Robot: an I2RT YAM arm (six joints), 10 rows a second.
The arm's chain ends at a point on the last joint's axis. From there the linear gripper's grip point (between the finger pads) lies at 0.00 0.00 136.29 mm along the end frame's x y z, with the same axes.
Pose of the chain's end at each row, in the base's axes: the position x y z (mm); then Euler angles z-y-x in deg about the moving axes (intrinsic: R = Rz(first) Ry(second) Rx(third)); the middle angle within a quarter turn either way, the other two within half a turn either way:
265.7 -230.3 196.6 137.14 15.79 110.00
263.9 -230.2 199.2 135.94 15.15 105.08
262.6 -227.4 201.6 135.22 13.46 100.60
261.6 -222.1 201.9 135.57 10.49 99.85
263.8 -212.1 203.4 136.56 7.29 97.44
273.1 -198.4 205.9 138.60 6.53 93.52
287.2 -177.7 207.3 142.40 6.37 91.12
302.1 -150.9 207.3 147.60 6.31 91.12
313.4 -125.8 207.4 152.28 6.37 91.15
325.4 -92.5 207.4 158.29 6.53 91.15
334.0 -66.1 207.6 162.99 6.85 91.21
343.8 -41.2 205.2 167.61 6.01 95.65
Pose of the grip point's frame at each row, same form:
362.1 -145.0 151.7 137.14 15.79 110.00
362.1 -142.1 165.0 135.94 15.15 105.08
361.1 -136.4 177.2 135.22 13.46 100.60
358.6 -129.2 179.0 135.57 10.49 99.85
358.3 -115.5 185.9 136.56 7.29 97.44
363.8 -97.0 197.6 138.60 6.53 93.52
370.6 -69.9 204.7 142.40 6.37 91.12
375.4 -36.0 204.7 147.60 6.31 91.12
377.1 -5.3 204.7 152.28 6.37 91.15
376.1 34.0 204.7 158.29 6.53 91.15
374.2 64.1 204.7 162.99 6.85 91.21
374.3 91.0 191.9 167.61 6.01 95.65

